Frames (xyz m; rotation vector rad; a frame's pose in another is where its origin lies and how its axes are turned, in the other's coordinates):
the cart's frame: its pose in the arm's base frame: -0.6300 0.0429 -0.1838 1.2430 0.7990 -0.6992
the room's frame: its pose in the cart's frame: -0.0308 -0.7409 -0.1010 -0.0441 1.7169 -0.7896
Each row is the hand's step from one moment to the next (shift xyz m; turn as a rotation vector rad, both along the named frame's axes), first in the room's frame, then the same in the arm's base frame.
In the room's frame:
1: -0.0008 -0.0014 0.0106 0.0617 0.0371 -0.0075
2: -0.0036 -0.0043 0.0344 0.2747 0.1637 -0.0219
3: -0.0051 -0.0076 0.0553 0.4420 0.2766 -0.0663
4: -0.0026 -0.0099 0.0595 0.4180 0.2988 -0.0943
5: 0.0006 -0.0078 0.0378 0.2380 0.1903 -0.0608
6: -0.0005 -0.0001 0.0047 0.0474 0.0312 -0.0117
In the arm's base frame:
1: 0.0003 -0.0019 -0.0106 -0.0119 0.0713 0.0041
2: 0.0017 -0.0067 -0.0342 -0.0533 0.3160 0.0067
3: 0.0018 -0.0107 -0.0550 -0.0781 0.5181 0.0422
4: -0.0012 -0.0105 -0.0594 -0.0480 0.5151 0.0728
5: -0.0034 -0.0059 -0.0380 -0.0125 0.3065 0.0493
6: 0.0006 -0.0006 -0.0046 -0.0076 0.0567 0.0092

